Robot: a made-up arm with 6 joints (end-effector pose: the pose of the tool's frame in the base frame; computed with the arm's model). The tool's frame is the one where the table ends.
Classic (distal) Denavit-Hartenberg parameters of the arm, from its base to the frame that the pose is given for. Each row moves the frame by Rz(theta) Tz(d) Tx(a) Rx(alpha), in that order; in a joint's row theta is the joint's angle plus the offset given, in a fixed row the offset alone. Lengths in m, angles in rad.
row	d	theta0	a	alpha
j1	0.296	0	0	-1.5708
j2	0	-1.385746	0.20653	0
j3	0	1.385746	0.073	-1.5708
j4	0.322	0	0	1.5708
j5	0	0	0.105	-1.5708
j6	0.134	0	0	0
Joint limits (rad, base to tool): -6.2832..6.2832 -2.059..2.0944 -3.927..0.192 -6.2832..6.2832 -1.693..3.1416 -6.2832..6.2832
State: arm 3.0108 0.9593 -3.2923 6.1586 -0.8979 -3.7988
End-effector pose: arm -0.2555 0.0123 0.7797 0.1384 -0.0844 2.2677
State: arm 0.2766 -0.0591 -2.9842 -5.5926 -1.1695 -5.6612
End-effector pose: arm -0.1114 -0.1405 0.7968 1.1780 0.2668 -1.4168
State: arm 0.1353 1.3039 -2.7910 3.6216 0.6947 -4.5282
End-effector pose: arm 0.6967 0.0925 0.3490 1.1875 0.3754 1.8764
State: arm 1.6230 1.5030 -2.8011 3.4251 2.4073 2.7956
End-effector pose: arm 0.0181 0.5519 0.4183 0.1262 0.7133 -1.9479
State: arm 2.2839 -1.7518 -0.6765 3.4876 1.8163 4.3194
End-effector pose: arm 0.1160 -0.0535 0.7362 0.7516 0.8747 0.3937
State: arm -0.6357 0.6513 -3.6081 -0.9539 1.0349 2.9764
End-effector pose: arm 0.1350 -0.1621 0.9138 0.7296 1.0863 -1.6126
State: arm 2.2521 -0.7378 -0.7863 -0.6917 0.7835 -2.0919
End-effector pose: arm -0.2323 0.3070 0.5062 -1.6323 1.7295 0.9756
